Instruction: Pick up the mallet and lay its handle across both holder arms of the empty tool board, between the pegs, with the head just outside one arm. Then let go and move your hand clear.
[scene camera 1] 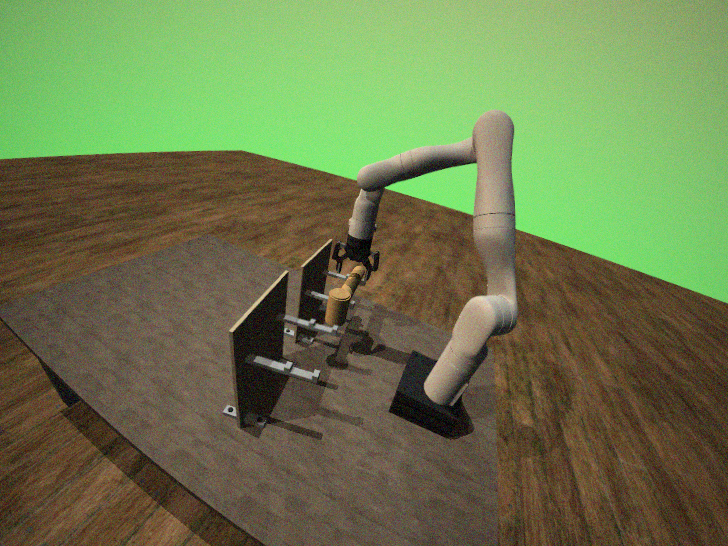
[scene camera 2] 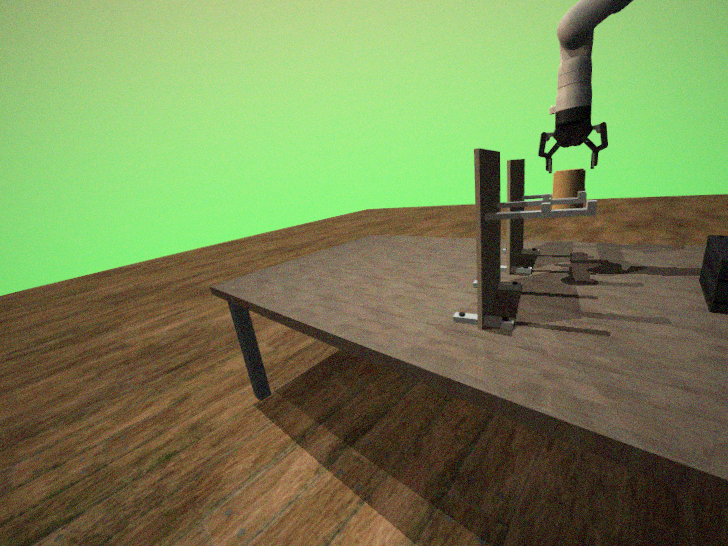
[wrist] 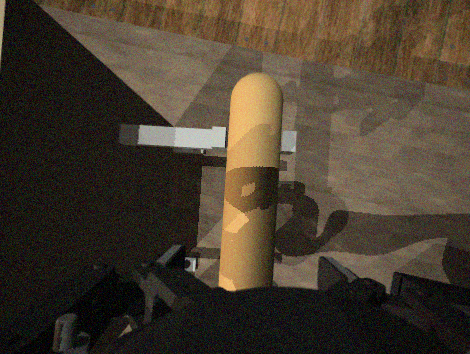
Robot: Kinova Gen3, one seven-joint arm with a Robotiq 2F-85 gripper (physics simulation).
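The tan mallet lies on the far tool board (scene camera 1: 316, 270) (scene camera 2: 515, 176) (wrist: 75, 150), its handle (scene camera 1: 354, 279) (wrist: 252, 150) across the holder arms and its thick head (scene camera 1: 337, 311) (scene camera 2: 568, 186) on the side toward the near board. The head is hidden in the wrist view. My gripper (scene camera 1: 357, 269) (scene camera 2: 571, 168) (wrist: 250, 266) is open and empty, pointing down over the handle, one finger to each side of it; the exact gap in height is hard to tell. The empty tool board (scene camera 1: 258, 358) (scene camera 2: 488, 246) stands nearer, with two bare holder arms (scene camera 1: 276, 365) (scene camera 1: 298, 321), each with pegs.
Both boards stand upright on bolted feet on the brown table top (scene camera 1: 147, 311) (scene camera 2: 352, 282). The near board's arms stick out toward the robot's side. The arm's black base (scene camera 1: 420, 405) (scene camera 2: 716, 273) stands on that side. A far holder arm (wrist: 190, 136) passes beneath the handle in the wrist view.
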